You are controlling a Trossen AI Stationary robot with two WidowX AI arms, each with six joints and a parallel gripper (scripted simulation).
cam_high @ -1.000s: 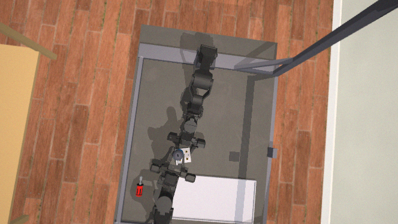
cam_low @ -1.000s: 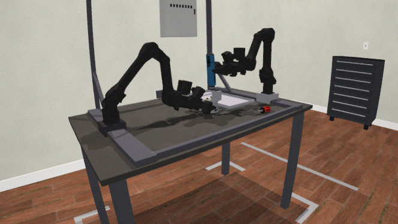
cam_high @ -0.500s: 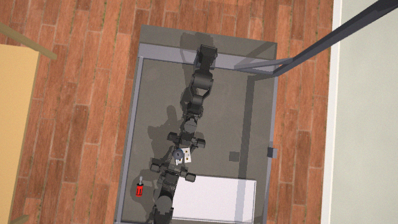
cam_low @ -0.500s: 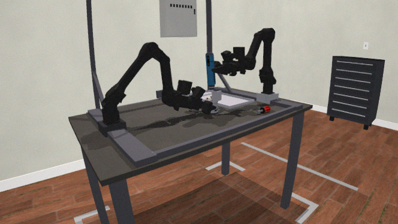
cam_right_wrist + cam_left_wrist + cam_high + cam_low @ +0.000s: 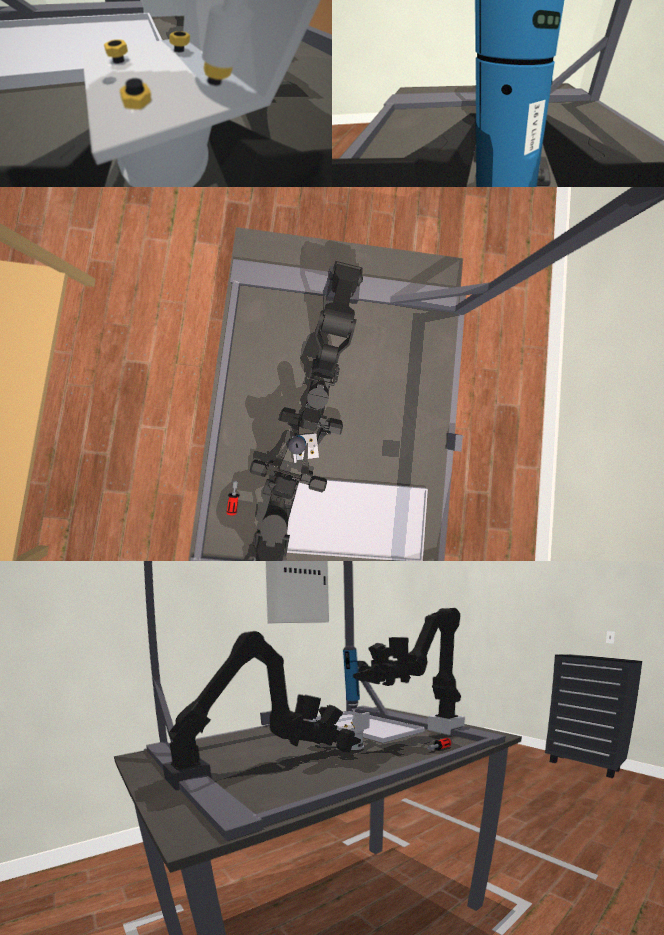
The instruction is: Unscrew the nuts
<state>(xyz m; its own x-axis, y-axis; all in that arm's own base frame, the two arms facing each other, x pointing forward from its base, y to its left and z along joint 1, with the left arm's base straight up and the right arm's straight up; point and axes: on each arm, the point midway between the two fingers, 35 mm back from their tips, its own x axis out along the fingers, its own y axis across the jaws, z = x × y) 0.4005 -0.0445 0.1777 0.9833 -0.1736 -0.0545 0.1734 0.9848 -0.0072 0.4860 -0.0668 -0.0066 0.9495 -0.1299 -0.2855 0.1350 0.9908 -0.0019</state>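
The joint module is 3 cm to the left of my right hand. From my right hand the other things lie so: grey socket 6 cm above, 2 cm to the left, 2 cm ahead; then red-handled tool 24 cm to the left, 17 cm ahead, 2 cm below; then white bracket 4 cm above, 3 cm to the left.
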